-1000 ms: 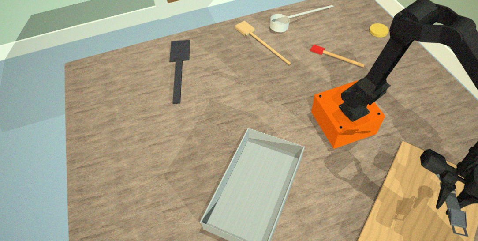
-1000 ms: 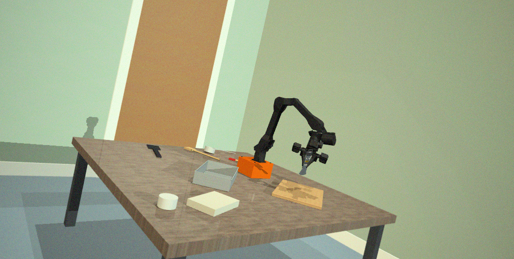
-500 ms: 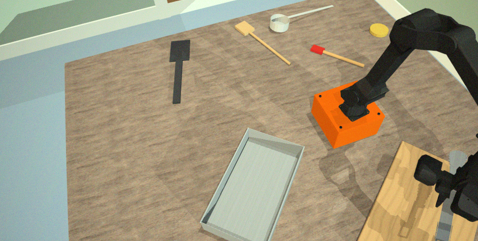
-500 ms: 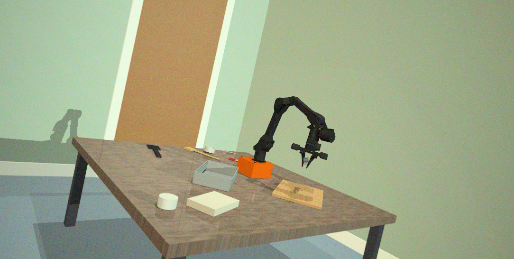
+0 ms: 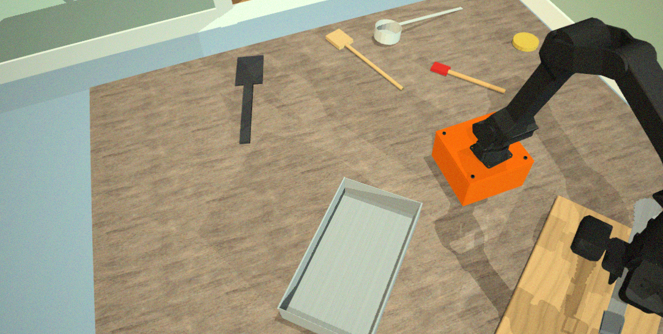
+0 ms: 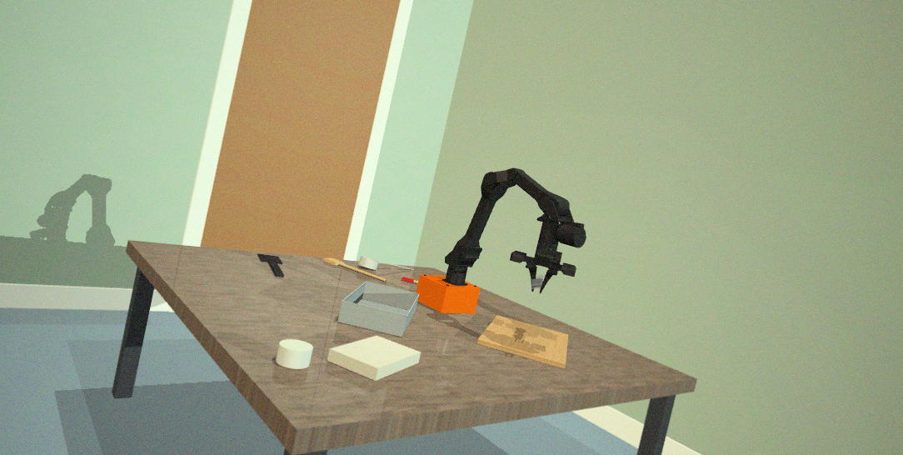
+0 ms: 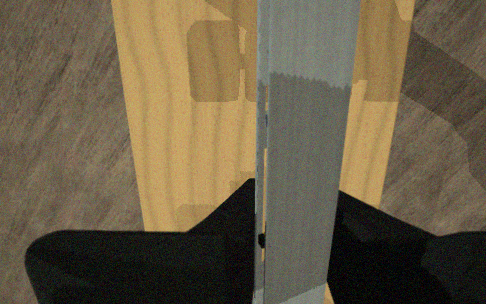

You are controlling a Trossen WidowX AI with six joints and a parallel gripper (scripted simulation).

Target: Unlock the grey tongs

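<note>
Right now the wooden board is 40 mm behind my gripper tip, 20 mm to the right of it and 150 mm below it. From my gripper tip the other things lie so: cream block 570 mm ahead, 140 mm below; roasting tin 310 mm ahead, 290 mm to the right, 130 mm below; red-headed spatula 190 mm behind, 630 mm to the right, 150 mm below.
</note>
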